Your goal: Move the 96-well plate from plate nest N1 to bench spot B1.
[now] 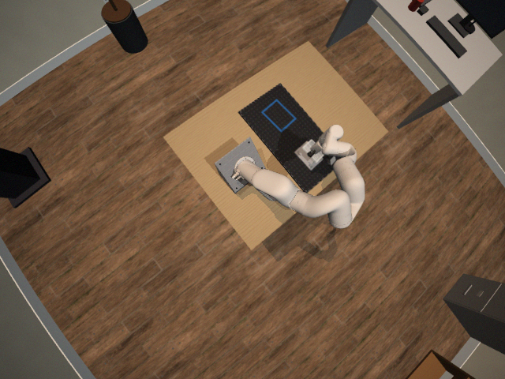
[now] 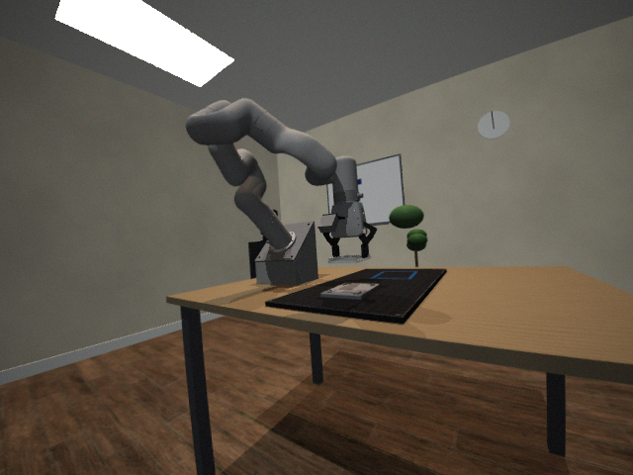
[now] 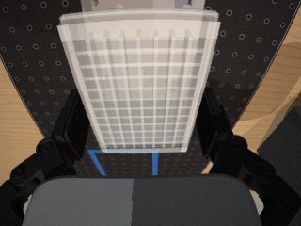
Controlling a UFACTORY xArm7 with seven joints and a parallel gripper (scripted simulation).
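Now: the grey plate nest N1 10 cm below my hand. Round my hand: white 96-well plate (1 cm below).
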